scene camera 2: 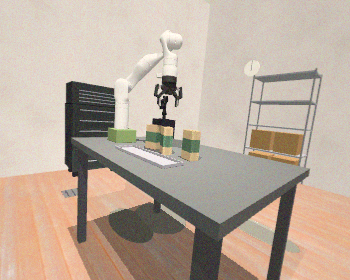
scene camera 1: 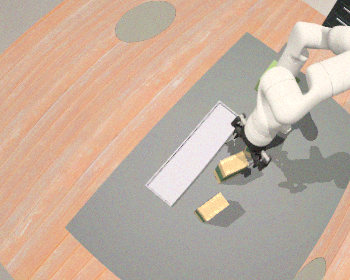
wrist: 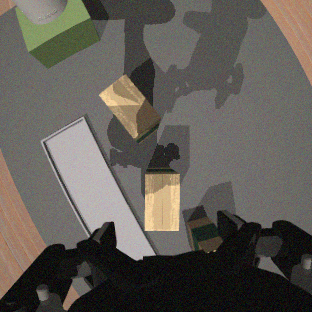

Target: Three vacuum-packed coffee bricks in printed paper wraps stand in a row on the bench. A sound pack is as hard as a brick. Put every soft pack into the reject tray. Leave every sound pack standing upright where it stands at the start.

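Places are measured from the arm's base along level axes (x ahead, y left, z up), in centimetres.
Where they show: gripper, fingertip midpoint: point(scene camera 2: 167, 106) point(scene camera 1: 244, 150) point(wrist: 166, 227); arm's base at its link origin: point(scene camera 2: 121, 128) point(wrist: 46, 6).
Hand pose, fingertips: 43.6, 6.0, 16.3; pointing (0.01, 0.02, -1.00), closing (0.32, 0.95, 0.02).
Note:
Things, the pixels of their centre, and the offset from my fingertips, as dx, dy, dz. Level surfaces: height alone.
- middle pack at the middle of its body: point(wrist: 159, 192) point(scene camera 1: 230, 168) point(scene camera 2: 166, 140) +0.8, +0.1, -17.8
- long white reject tray at the middle of its body: point(wrist: 106, 213) point(scene camera 1: 196, 152) point(scene camera 2: 144, 157) +1.8, -12.9, -25.6
- grey bench at its surface level: dz -24.8
Three tan and green coffee packs stand upright on the grey bench. The middle pack point(scene camera 1: 234, 165) point(scene camera 2: 166, 140) point(wrist: 162, 202) stands between the pack point(scene camera 2: 152, 136) point(wrist: 129, 105) nearer the arm's base, which the arm largely hides in scene camera 1, and the pack point(scene camera 1: 212, 207) point(scene camera 2: 191, 145) point(wrist: 204, 235) farthest from the base, partly hidden by a finger in the wrist view. The long white reject tray point(scene camera 1: 192, 152) point(scene camera 2: 150, 156) point(wrist: 90, 185) lies flat beside the row, with no pack in it. My gripper point(scene camera 1: 240, 157) point(scene camera 2: 169, 102) point(wrist: 166, 227) is open and empty, well above the packs.
The arm's green base block point(scene camera 2: 122, 135) point(wrist: 60, 35) stands at the end of the grey bench point(scene camera 1: 125, 210) point(scene camera 2: 235, 172). In scene camera 2, a dark cabinet point(scene camera 2: 90, 125) stands behind the bench and a shelf rack point(scene camera 2: 250, 100) to the right.

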